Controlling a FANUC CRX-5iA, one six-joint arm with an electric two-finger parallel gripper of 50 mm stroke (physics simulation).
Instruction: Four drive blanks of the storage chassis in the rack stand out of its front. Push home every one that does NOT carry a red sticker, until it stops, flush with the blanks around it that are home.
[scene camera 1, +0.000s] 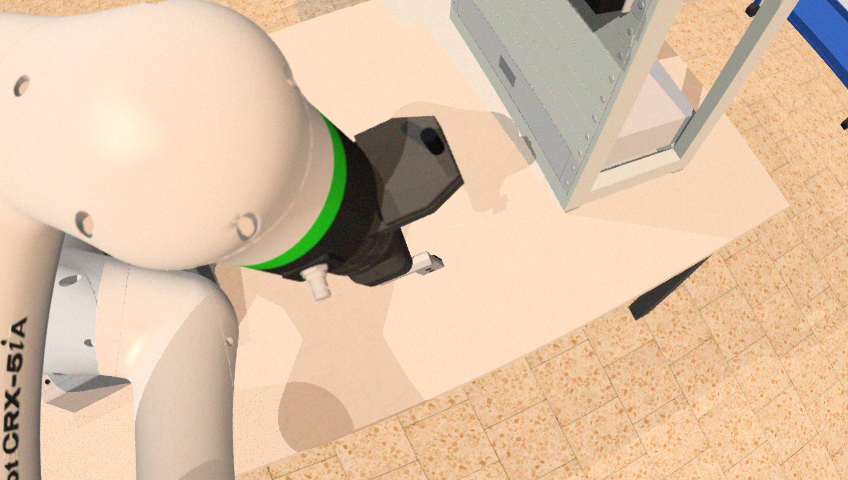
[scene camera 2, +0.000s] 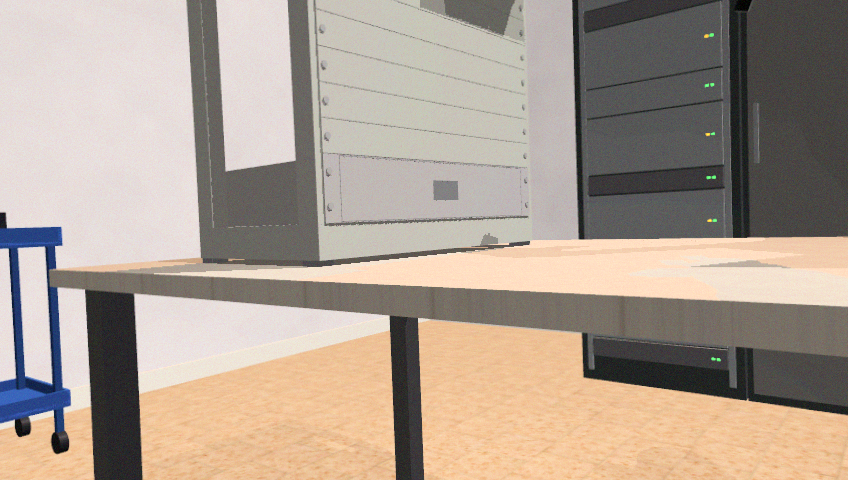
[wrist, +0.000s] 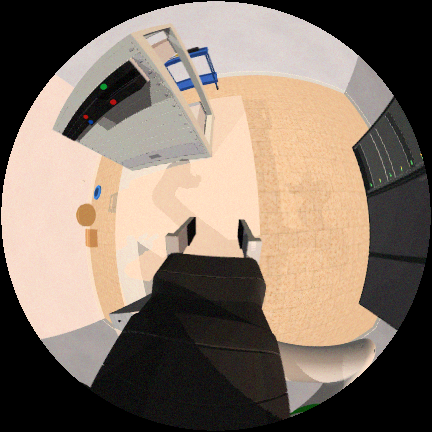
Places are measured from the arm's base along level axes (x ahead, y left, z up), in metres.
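Pixels of known places: gripper, fingertip midpoint: (scene camera 1: 421, 238) (scene camera 2: 736, 4) (wrist: 216, 226); arm's base at its link origin: (scene camera 1: 69, 244).
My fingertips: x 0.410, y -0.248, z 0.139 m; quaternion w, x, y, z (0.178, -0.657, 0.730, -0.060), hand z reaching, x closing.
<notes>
Ahead of a thing's pixels: the offset from my fingertips to its top centre. "spot": to the spot under its first point. Level surfaces: height alone.
The light-grey rack (scene camera 1: 620, 107) (scene camera 2: 306, 118) (wrist: 175, 102) stands on the table. In the wrist view its black storage chassis (wrist: 75, 131) shows at the upper left, with a green sticker @(0.206 m left, 0.281 m ahead, 0.151 m up) (wrist: 103, 86), a red sticker @(0.223 m left, 0.282 m ahead, 0.095 m up) (wrist: 113, 102), another red sticker @(0.335 m left, 0.289 m ahead, 0.123 m up) (wrist: 85, 116) and a blue sticker @(0.342 m left, 0.289 m ahead, 0.095 m up) (wrist: 90, 121) on its front. The single drive blanks are too small and dark to tell which stand out. A dark corner of the chassis @(spot: 0.138 m left, 0.287 m ahead, 0.086 m up) (scene camera 1: 606, 4) shows at the top of scene camera 1. My gripper (scene camera 1: 433, 262) (wrist: 216, 226) is open and empty, above the table, in front of the rack and apart from it.
Below the chassis the rack carries plain panels and a wide lower panel @(0.354 m left, 0.346 m ahead, 0.242 m down) (scene camera 1: 535, 115) (scene camera 2: 392, 190) with a dark label. The table @(0.385 m down) (scene camera 1: 505, 297) (scene camera 2: 595, 282) (wrist: 235, 130) ends beside the rack. A blue cart (scene camera 1: 827, 41) (scene camera 2: 29, 237) (wrist: 197, 82) and dark cabinets (scene camera 2: 654, 142) (wrist: 390, 215) stand beyond it.
</notes>
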